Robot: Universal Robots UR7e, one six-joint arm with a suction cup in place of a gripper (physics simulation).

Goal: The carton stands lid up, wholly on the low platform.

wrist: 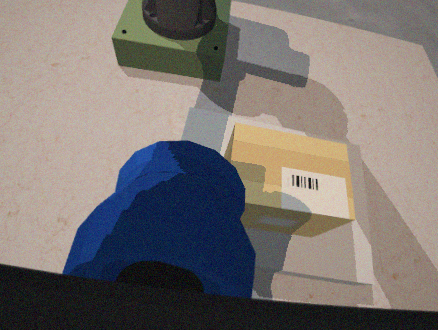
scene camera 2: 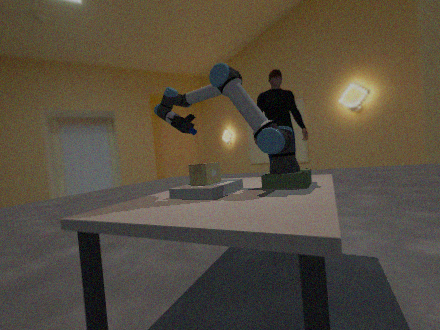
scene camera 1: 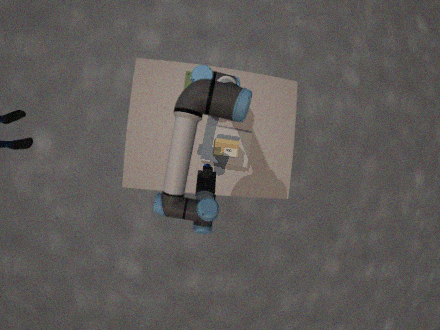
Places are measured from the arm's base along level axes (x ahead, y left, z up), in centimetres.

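Pixels of known places: hand at its tool point: (wrist: pixel 180 200) (scene camera 2: pixel 194 132) (scene camera 1: pixel 207 165); arm's base at its link origin: (wrist: pixel 179 15) (scene camera 2: pixel 284 172).
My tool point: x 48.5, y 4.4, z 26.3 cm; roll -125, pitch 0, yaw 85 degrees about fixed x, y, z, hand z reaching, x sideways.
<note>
Ahead of a thing's pixels: the offset from my tool point to its top centre. Level surfaces: height alone.
The tan carton @(dx -10.6, dy +12.2, dz -18.1 cm) (scene camera 1: pixel 226 146) (scene camera 2: pixel 204 174) (wrist: pixel 295 155) stands upright on the low grey platform @(dx -12.3, dy +13.8, dz -28.6 cm) (scene camera 2: pixel 192 192) (wrist: pixel 325 255). Its base appears to lie inside the platform's edges; the blue cup hides part of the near left side in the wrist view. A white barcode label and a lengthwise band show on its upper face. My gripper (scene camera 1: pixel 207 165) (scene camera 2: pixel 193 131) (wrist: pixel 185 200), a blue suction cup, is open, holds nothing and hangs tilted in the air, well above the carton and to one side of it.
The green base block (scene camera 2: pixel 286 180) (wrist: pixel 160 55) carries the arm on the table @(dz -33.4 cm) (scene camera 1: pixel 150 125) (scene camera 2: pixel 280 220) (wrist: pixel 75 150), beyond the platform in the wrist view. A person (scene camera 2: pixel 276 107) stands behind the table. The arm's shadows cross the table and carton.
</note>
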